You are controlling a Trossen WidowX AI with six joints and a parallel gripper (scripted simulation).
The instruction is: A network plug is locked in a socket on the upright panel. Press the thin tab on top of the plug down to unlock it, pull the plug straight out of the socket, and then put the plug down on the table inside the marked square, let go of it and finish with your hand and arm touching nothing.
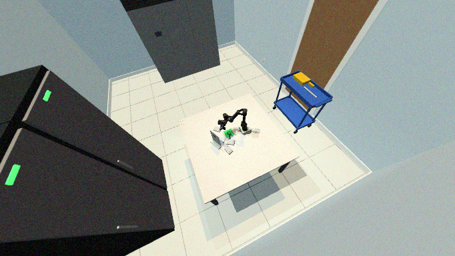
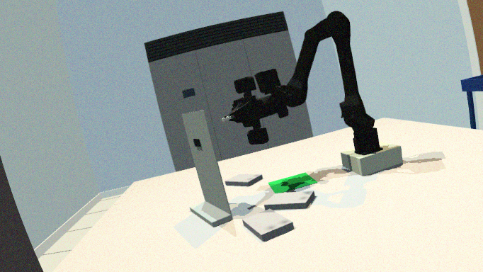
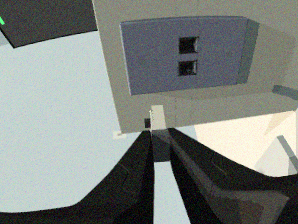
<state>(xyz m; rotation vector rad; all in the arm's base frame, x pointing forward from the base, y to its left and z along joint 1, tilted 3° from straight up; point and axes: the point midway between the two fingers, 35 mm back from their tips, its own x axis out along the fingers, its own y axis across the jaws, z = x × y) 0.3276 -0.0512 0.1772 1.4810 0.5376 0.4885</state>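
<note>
Right now my gripper tip is 130 mm past the green marked square, 30 mm to the left of it and 220 mm above it. The rest, counted from my gripper tip: pale network plug: right at my gripper tip; then upright panel: 100 mm ahead, 40 mm to the left, 110 mm below.
</note>
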